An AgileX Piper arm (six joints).
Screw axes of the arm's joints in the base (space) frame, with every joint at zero. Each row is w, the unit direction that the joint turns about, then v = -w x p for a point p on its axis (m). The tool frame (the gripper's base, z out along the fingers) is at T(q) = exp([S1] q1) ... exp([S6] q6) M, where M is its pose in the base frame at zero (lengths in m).
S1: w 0 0 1 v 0 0 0
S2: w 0 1 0 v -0.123 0 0
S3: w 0 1 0 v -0.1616 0 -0.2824
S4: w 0.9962 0 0.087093 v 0 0.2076 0
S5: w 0 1 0 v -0.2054 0 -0.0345
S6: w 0.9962 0 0.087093 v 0 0.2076 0
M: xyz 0.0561 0 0.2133 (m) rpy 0 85.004 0 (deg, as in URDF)
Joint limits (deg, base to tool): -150..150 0..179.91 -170..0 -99.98..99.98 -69.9..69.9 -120..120
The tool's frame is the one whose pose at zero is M.
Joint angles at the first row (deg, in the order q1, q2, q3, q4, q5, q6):
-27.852 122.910 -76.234 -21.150 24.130 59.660
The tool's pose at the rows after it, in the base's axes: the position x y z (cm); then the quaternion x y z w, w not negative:
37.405 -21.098 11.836 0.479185 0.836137 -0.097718 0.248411
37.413 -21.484 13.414 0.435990 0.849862 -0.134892 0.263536
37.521 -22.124 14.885 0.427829 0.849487 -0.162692 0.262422
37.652 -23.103 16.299 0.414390 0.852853 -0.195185 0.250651
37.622 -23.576 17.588 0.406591 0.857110 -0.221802 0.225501
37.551 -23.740 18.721 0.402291 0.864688 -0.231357 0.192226
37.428 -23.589 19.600 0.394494 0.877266 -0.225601 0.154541
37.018 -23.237 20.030 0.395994 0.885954 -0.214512 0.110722
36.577 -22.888 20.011 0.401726 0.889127 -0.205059 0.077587
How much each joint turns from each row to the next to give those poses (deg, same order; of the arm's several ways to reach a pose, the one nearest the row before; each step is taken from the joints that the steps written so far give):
1.012 -1.116 0.001 -10.402 -0.115 -0.729
0.136 -1.667 -0.433 -6.537 1.084 -0.224
-0.127 -0.728 -2.251 -1.826 3.650 -0.959
-0.469 0.015 -3.435 -0.616 4.737 -3.662
-0.001 -0.082 -3.145 0.733 5.910 -4.120
0.001 -0.001 -3.212 3.139 6.108 -5.528
0.000 0.000 -2.805 4.338 5.813 -6.296
0.000 0.001 -1.740 3.670 6.014 -4.039
-0.001 0.000 -0.394 2.126 3.966 -1.500

